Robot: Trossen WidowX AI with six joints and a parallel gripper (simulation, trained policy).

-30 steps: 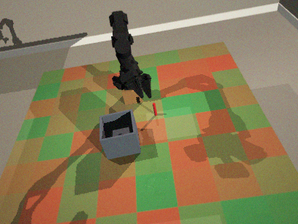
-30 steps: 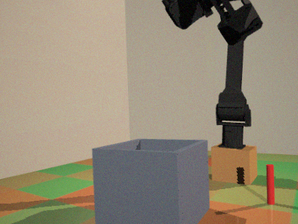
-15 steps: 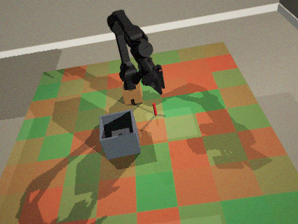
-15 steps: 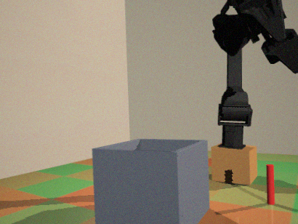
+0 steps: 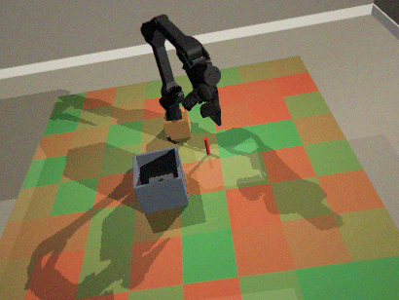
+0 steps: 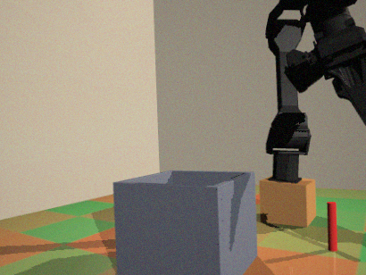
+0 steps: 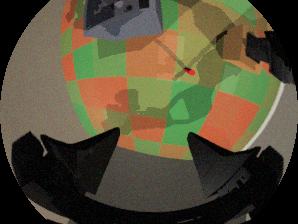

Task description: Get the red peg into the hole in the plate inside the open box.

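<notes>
My gripper tip is now 60 mm past the red peg, 60 mm to the left of it and 170 mm above it. Round my gripper tip: grey plate (90 mm ahead, 240 mm to the right, 170 mm below).
</notes>
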